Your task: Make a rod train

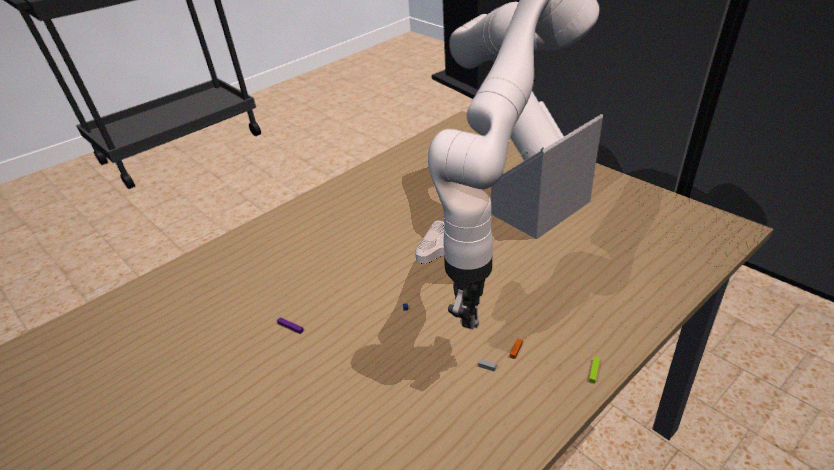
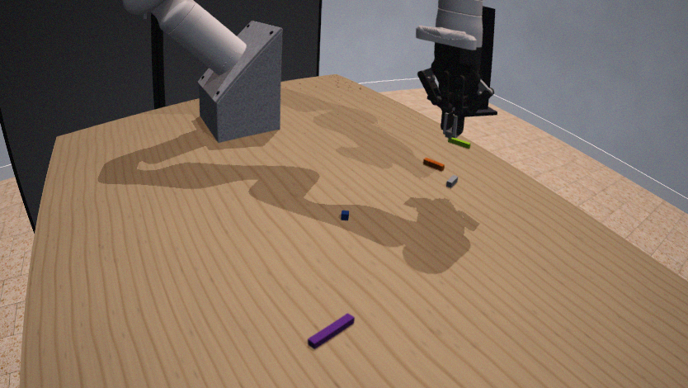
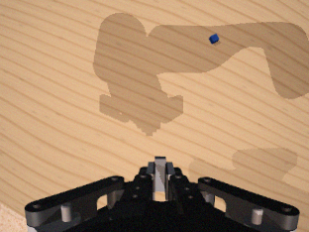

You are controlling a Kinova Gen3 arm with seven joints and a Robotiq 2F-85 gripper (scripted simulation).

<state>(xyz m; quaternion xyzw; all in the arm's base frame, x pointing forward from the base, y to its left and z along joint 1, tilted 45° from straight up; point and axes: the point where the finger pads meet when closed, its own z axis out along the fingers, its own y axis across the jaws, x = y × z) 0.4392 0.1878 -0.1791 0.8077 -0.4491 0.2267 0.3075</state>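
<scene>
Now: the orange rod 11 cm below my hand, 8 cm behind it and 3 cm to the left of it. The rest, counted from my hand: lime rod: 15 cm to the left, 15 cm behind, 11 cm below; then purple rod: 29 cm to the right, 22 cm ahead, 11 cm below; then blue rod: 18 cm to the right, 11 cm below, 1 cm ahead.
</scene>
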